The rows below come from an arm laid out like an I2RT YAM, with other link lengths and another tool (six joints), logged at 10 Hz.
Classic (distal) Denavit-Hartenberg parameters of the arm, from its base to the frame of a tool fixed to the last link. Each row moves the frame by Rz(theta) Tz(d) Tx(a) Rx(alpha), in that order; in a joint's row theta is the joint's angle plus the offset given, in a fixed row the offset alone. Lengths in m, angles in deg.
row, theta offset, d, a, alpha
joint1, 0, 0.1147, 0.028, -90
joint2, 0, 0, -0.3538, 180
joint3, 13.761, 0, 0.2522, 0
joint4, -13.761, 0.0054, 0.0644, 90
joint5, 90, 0.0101, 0, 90
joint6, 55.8, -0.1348, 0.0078, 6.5
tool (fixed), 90, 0.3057, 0, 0
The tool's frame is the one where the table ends.
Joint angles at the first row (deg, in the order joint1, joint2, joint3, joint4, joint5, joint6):
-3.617, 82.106, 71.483, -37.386, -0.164, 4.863
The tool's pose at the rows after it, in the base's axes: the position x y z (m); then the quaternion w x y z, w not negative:
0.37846 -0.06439 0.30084 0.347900 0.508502 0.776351 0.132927
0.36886 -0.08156 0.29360 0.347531 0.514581 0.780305 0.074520
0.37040 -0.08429 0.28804 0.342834 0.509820 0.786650 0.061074
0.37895 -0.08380 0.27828 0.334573 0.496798 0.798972 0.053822
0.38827 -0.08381 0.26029 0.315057 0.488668 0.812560 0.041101
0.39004 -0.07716 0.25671 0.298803 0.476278 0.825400 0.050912
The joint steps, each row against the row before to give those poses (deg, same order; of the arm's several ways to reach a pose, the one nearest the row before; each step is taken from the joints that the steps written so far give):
-0.001, 0.000, -0.023, -1.770, 0.502, -0.044
-0.282, 0.633, -0.107, -2.537, 5.553, -1.419
-0.088, 0.896, -0.066, -0.262, 0.787, -1.072
-0.001, 1.881, 0.000, 0.591, -0.241, -1.880
0.023, 2.971, -0.002, 0.175, -0.065, -1.311
0.000, 0.678, 0.765, -1.421, -2.230, -1.355

